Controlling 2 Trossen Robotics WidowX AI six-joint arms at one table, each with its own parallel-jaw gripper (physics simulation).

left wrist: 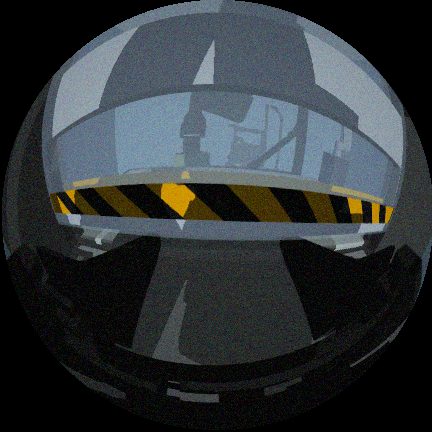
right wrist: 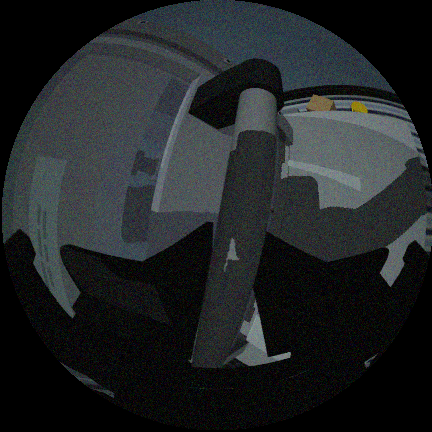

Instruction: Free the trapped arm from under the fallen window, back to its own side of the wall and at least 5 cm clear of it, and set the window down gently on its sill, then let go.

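Places are measured from the left arm's base along level axes (x ahead, y left, z up), in millimetres.
Pixels of known places: left gripper, between the fingertips: (left wrist: 221, 239); right gripper, between the fingertips: (left wrist: 199, 71).
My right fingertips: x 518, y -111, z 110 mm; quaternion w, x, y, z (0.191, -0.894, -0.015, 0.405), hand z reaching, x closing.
Observation:
Ahead of a thing's pixels: the offset from my right fingertips to its middle. "*": to the spot under its first point. Level surfaces: height alone.
The window's yellow-and-black striped rail @[* dx -38, dy -27, dz -74 mm] (left wrist: 240, 202) runs across the left wrist view, just beyond my left gripper (left wrist: 221, 239). A bluish see-through pane shows above the rail. My left gripper is open, its dark fingers wide apart with nothing between them. Whether the window touches the left arm is hidden. My right gripper (right wrist: 228, 229) is shut on a grey upright bar, the window's handle @[* dx +29, dy +21, dz +30 mm] (right wrist: 245, 185). A black bracket @[* dx +13, dy +72, dz +29 mm] (right wrist: 237, 95) holds the handle's upper end. The sill cannot be made out for certain in either view.
A large grey panel @[dx +2, dy -35, dz +62 mm] (right wrist: 95, 120) with a pale label strip @[* dx -20, dy -6, dz +105 mm] (right wrist: 47, 210) stands left of the handle. A pale surface @[dz -126 mm] (right wrist: 370, 145) with dark shadows lies to its right. An orange-brown box @[dx +26, dy +257, dz -192 mm] (right wrist: 320, 103) and a yellow object @[dx +124, dy +288, dz -209 mm] (right wrist: 359, 107) are far behind at the upper right.

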